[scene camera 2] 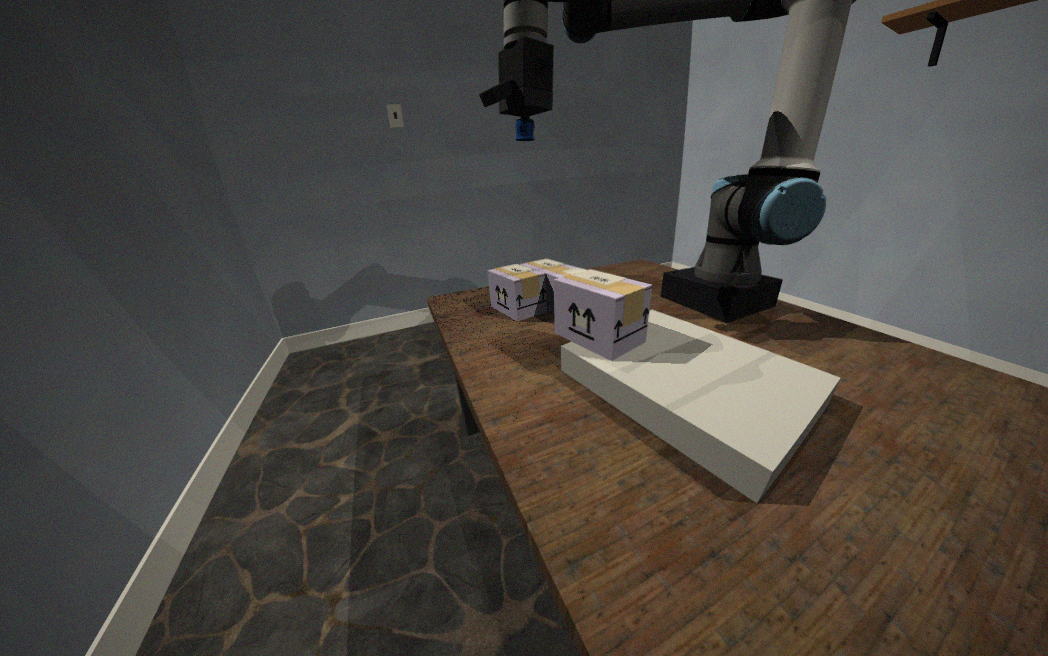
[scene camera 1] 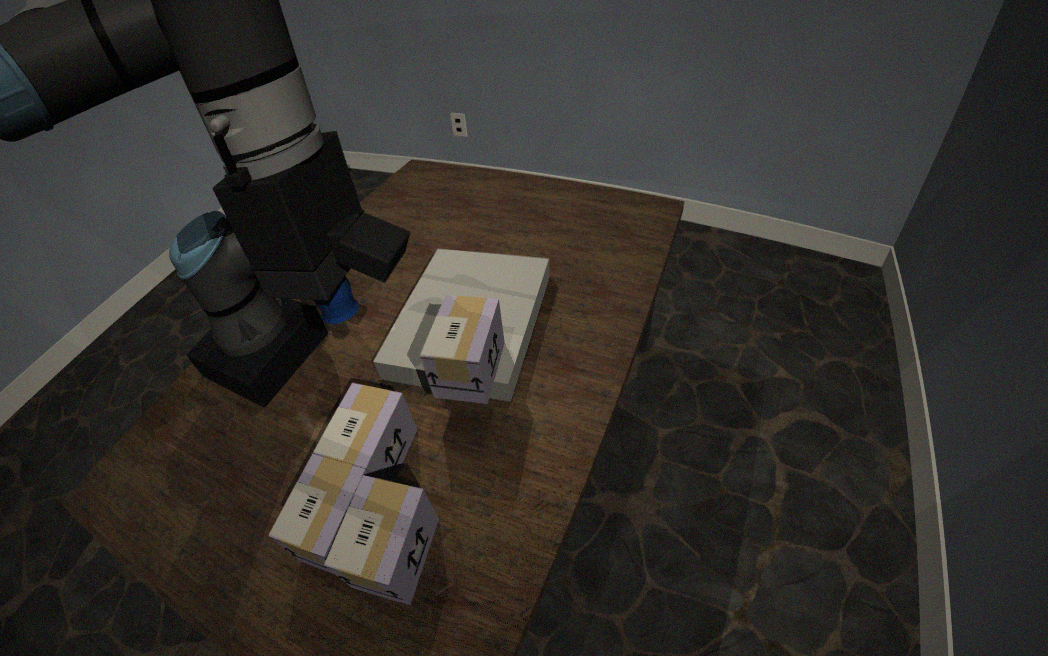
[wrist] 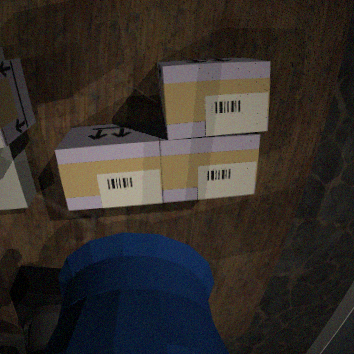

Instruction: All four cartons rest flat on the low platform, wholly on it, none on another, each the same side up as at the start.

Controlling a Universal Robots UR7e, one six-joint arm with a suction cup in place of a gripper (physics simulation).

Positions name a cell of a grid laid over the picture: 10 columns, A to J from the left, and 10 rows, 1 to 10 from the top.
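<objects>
I can see a low platform in the wrist view (A6). In scene camera 1 the platform shows as well: the low platform, seen by scene camera 1 (E5). And the platform is there for me in scene camera 2 (H7) too.
</objects>
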